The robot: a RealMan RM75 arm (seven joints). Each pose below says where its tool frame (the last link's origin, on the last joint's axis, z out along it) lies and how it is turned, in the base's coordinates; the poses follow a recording.
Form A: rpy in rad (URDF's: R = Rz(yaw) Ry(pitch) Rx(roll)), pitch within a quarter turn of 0, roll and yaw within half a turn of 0; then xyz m.
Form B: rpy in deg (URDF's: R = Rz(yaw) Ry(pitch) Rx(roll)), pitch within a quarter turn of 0, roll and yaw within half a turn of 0; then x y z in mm. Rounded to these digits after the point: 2 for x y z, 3 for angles.
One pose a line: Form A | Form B
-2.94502, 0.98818, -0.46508, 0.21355, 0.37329, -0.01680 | -168.737, 56.619, -26.647, 213.55, 373.29, -16.80
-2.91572, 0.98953, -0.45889, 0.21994, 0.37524, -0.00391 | -167.058, 56.696, -26.292, 219.94, 375.24, -3.91
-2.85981, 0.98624, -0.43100, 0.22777, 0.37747, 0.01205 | -163.855, 56.507, -24.694, 227.77, 377.47, 12.05
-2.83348, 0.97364, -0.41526, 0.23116, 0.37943, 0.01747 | -162.346, 55.785, -23.793, 231.16, 379.43, 17.47
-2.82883, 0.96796, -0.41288, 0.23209, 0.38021, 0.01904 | -162.080, 55.460, -23.656, 232.09, 380.21, 19.04
